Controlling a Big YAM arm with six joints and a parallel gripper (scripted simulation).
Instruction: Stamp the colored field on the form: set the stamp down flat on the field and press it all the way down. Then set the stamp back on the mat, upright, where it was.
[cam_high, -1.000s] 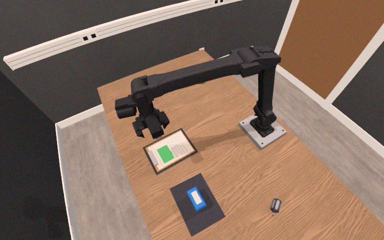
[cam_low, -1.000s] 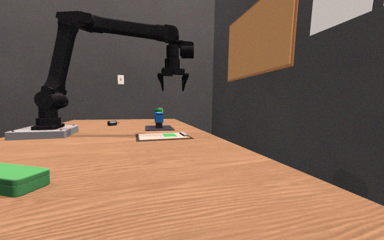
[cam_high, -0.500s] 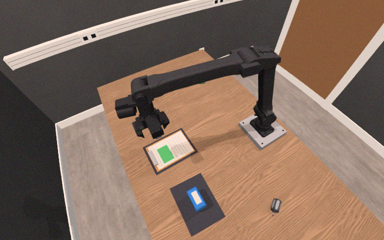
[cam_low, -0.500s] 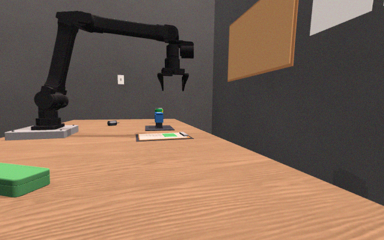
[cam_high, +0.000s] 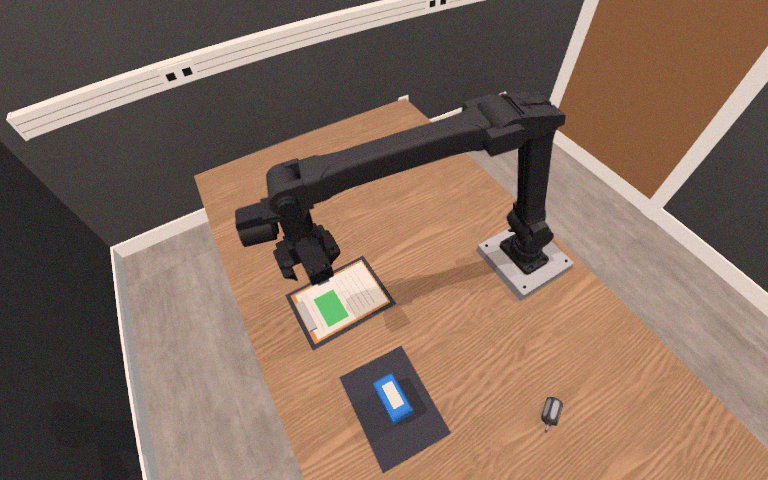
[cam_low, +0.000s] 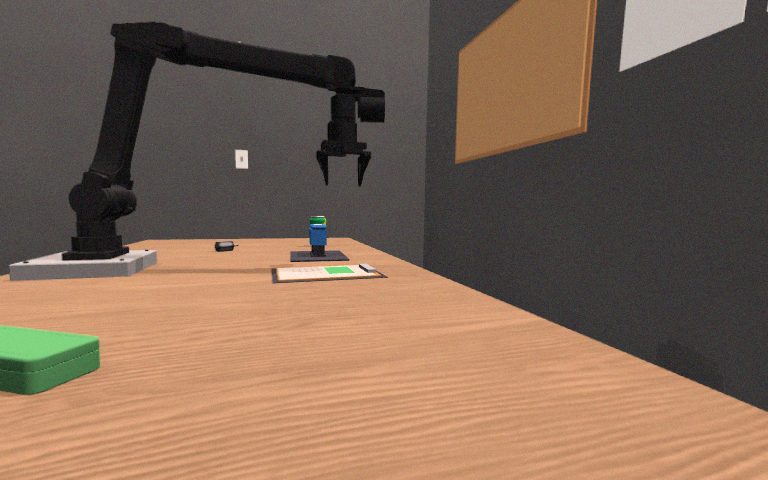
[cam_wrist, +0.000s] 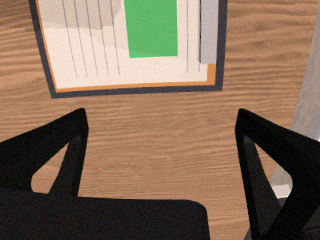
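Right now my hand is 30 mm past the blue stamp, 290 mm to the right of it and 170 mm above it. Round my hand: dark mat (30 mm behind, 290 mm to the left, 220 mm below); then clipboard (30 mm behind, 10 mm to the right, 210 mm below); then small dark object (320 mm behind, 500 mm to the left, 200 mm below).
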